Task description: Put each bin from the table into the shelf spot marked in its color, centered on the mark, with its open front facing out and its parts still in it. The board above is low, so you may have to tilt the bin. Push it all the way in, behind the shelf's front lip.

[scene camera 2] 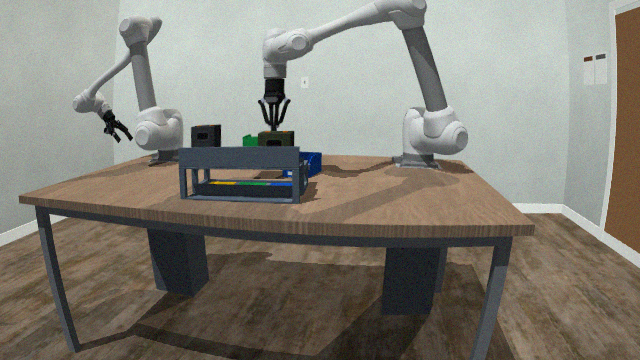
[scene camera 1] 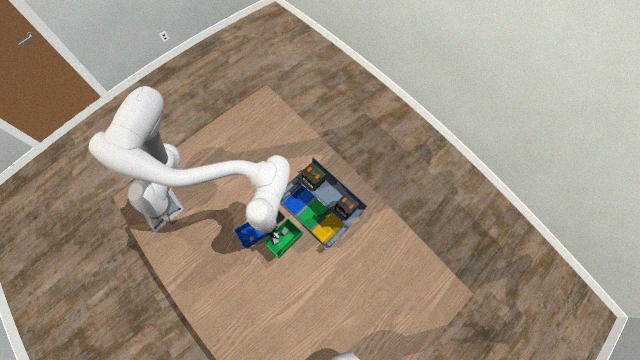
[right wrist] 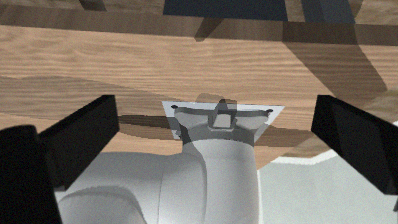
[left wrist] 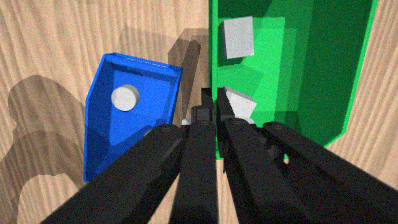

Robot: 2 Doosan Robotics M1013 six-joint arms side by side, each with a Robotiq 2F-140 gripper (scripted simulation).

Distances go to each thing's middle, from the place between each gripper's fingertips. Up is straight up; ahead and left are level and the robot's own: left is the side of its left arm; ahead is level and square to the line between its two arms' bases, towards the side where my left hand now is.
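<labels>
My left gripper is 4 cm above the green bin (left wrist: 304,73), 5 cm to the left of it and 2 cm short of it. Blue bin (left wrist: 109,132), from my left hand: 13 cm below, 10 cm to the left, 7 cm behind. Going by its middle, the blue bin is nearer to my left gripper than to my right hand.
Blue bin, from my right hand: 8 cm below, 112 cm to the left, 32 cm ahead. Green bin, from my right hand: 97 cm to the left, 41 cm ahead. Going by its middle, the green bin is nearer to my left gripper than to my right hand.
</labels>
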